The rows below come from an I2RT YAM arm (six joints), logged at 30 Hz.
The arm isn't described. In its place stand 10 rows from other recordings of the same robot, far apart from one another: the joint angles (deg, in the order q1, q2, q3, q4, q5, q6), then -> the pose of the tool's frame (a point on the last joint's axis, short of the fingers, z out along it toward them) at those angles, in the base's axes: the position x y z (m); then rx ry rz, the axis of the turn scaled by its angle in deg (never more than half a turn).
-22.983, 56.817, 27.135, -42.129, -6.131, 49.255 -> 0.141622 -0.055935 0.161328 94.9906 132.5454 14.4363
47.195, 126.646, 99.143, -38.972, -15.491, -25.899 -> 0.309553 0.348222 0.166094 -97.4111 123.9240 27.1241
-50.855, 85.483, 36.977, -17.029, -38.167, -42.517 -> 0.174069 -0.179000 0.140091 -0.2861 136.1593 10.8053
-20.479, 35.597, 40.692, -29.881, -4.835, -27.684 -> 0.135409 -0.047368 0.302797 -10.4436 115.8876 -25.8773
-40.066, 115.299, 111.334, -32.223, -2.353, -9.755 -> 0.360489 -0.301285 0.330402 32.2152 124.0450 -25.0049
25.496, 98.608, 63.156, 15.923, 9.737, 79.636 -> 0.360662 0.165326 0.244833 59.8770 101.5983 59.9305
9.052, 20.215, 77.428, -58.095, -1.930, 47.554 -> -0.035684 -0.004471 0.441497 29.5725 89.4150 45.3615
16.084, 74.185, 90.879, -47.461, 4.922, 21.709 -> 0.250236 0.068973 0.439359 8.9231 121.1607 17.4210
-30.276, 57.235, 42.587, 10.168, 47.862, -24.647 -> 0.182659 -0.137202 0.323947 44.3714 94.6087 -79.2929
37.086, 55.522, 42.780, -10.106, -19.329, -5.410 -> 0.169913 0.143210 0.293836 -53.5542 102.0169 39.4982
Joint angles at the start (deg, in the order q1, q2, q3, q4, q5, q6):
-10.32 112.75 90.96 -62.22 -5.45 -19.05
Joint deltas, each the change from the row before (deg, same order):
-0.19 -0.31 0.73 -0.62 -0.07 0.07
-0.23 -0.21 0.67 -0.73 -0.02 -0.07
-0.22 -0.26 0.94 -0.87 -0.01 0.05
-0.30 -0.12 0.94 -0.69 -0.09 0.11
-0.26 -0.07 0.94 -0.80 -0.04 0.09
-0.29 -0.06 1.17 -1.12 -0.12 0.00
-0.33 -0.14 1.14 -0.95 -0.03 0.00
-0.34 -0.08 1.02 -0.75 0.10 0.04
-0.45 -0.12 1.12 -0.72 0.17 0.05
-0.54 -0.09 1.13 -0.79 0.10 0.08
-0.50 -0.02 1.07 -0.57 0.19 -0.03
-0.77 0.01 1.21 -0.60 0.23 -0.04
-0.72 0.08 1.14 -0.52 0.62 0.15
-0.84 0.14 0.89 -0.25 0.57 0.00
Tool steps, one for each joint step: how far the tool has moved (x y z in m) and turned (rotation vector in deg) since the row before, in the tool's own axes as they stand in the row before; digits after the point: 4 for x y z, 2 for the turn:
-0.0004 -0.0009 -0.0052 0.10 -0.43 0.22
0.0001 -0.0012 -0.0044 0.06 -0.16 0.14
-0.0004 -0.0011 -0.0059 0.13 -0.33 0.24
-0.0006 -0.0018 -0.0050 0.08 -0.39 0.37
-0.0005 -0.0015 -0.0047 0.07 -0.22 0.33
-0.0004 -0.0015 -0.0056 -0.03 -0.16 0.28
-0.0004 -0.0018 -0.0061 0.13 -0.34 0.29
-0.0004 -0.0021 -0.0052 0.26 -0.31 0.34
-0.0003 -0.0028 -0.0060 0.40 -0.46 0.44
0.0000 -0.0033 -0.0059 0.33 -0.39 0.57
-0.0003 -0.0033 -0.0051 0.44 -0.45 0.41
0.0000 -0.0051 -0.0057 0.56 -0.51 0.66
-0.0001 -0.0051 -0.0049 0.90 -0.32 0.81
0.0002 -0.0061 -0.0034 0.87 -0.30 0.79

